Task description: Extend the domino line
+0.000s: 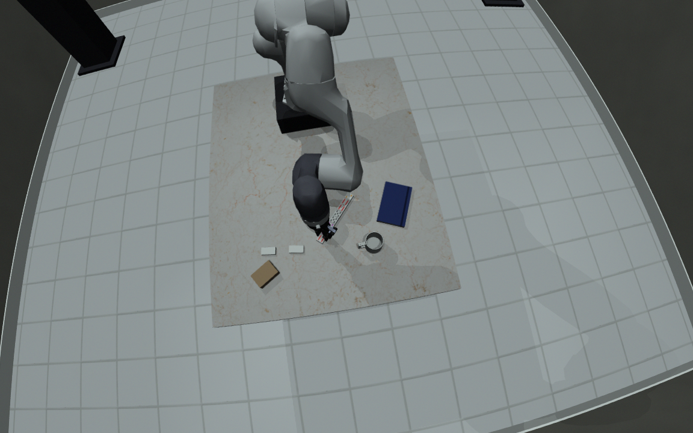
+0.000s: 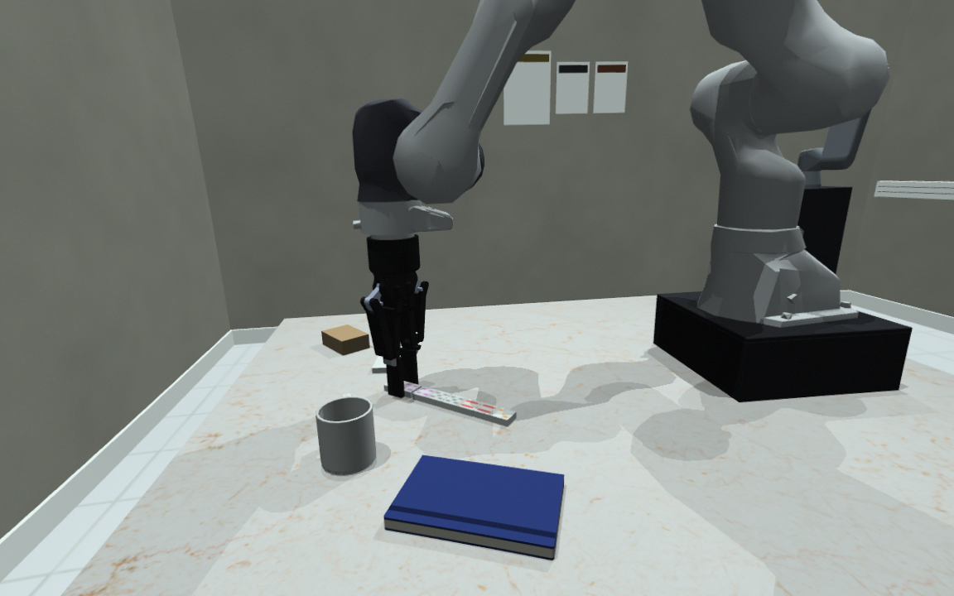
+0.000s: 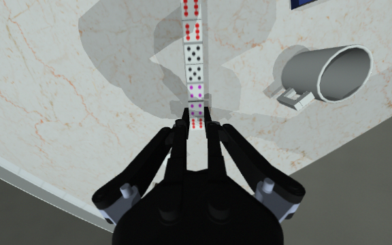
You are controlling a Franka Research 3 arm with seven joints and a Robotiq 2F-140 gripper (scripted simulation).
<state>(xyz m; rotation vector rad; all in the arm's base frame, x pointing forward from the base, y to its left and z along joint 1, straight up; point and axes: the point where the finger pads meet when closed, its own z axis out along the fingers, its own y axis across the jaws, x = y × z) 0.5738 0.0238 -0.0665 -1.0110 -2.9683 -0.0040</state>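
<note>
The white domino is 30 mm below my hand. Round my hand: grey mug 180 mm to the left, 60 mm ahead; then blue book 280 mm to the left, 90 mm behind, 30 mm below; then brown block 230 mm to the right, 120 mm ahead, 20 mm below.
</note>
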